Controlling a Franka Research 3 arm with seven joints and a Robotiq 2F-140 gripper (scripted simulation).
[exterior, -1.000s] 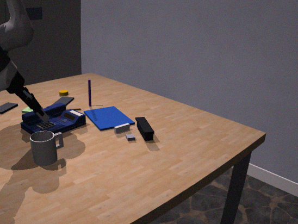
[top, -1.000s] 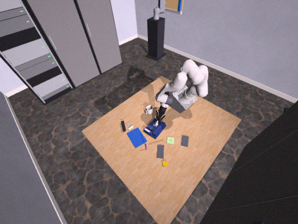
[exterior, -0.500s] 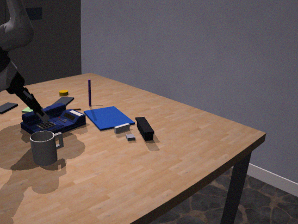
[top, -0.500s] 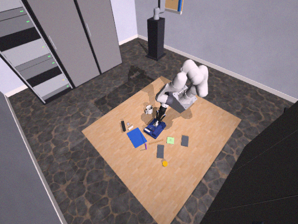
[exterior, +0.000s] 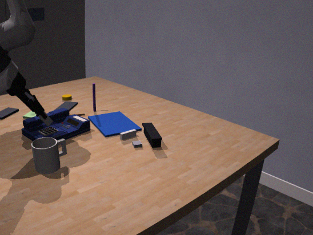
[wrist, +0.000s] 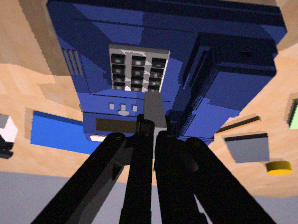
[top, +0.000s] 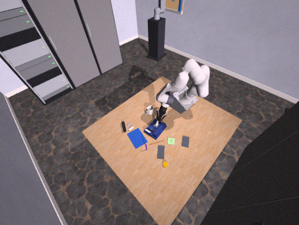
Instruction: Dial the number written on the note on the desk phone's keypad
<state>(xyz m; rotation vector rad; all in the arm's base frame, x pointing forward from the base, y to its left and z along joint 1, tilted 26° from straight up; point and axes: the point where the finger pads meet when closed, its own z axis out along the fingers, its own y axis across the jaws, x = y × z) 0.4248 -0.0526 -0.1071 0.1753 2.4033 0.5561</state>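
The handset is 60 mm to the left of my hand, 40 mm ahead of it and 30 mm below it. From my hand the other things lie so: blue folder 260 mm ahead, 90 mm to the right, 70 mm below; then grey mug 200 mm to the right, 120 mm behind, 40 mm below; then wooden pencil 180 mm ahead, 120 mm to the left, 70 mm below.
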